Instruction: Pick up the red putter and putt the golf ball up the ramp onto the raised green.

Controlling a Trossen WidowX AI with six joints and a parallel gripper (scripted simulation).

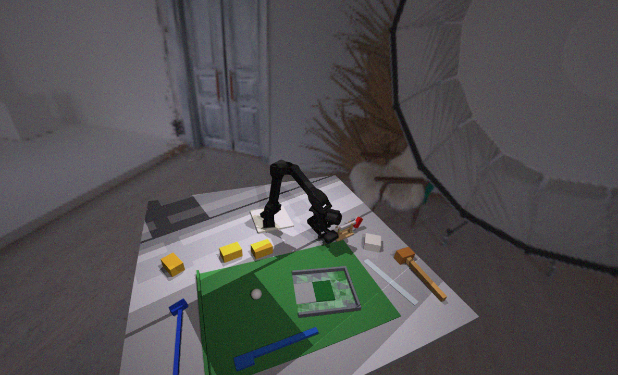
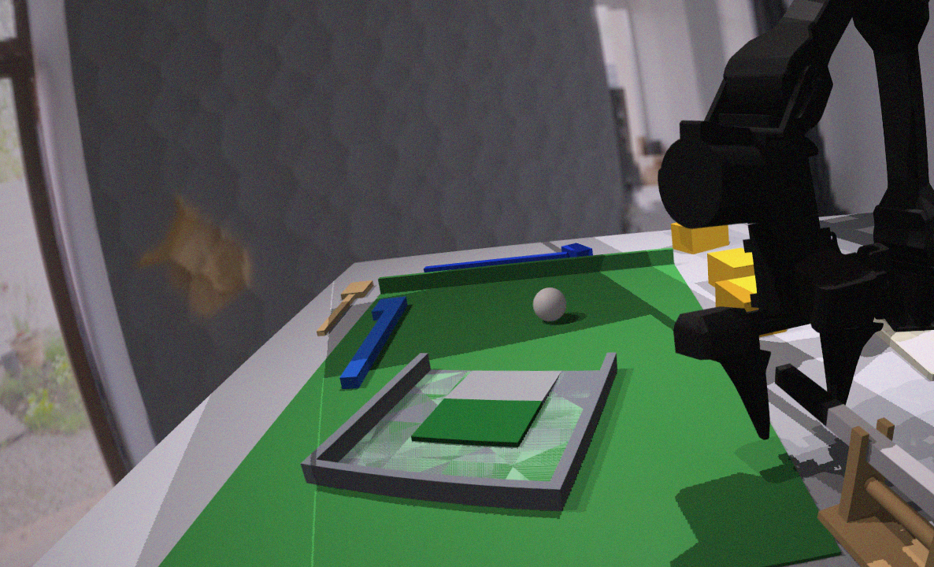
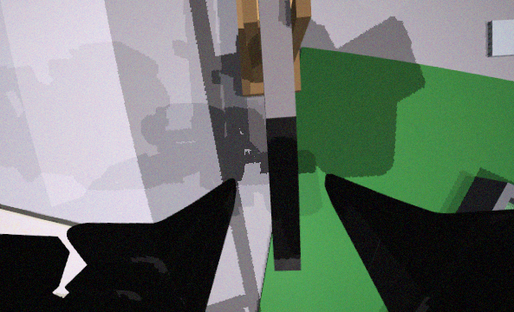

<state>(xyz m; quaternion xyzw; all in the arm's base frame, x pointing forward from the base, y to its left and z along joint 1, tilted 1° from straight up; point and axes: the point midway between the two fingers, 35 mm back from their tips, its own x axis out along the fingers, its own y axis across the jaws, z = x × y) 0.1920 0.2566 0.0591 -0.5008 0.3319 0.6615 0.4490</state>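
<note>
My gripper tip is now 10 cm to the right of the red putter, 5 cm past it and 3 cm below it. The rest, counted from my gripper tip: white block: 25 cm to the left, 5 cm ahead, 1 cm below; wooden rack: 12 cm to the left, 5 cm behind; grey-walled frame: 28 cm ahead, 5 cm to the right, 3 cm below.
</note>
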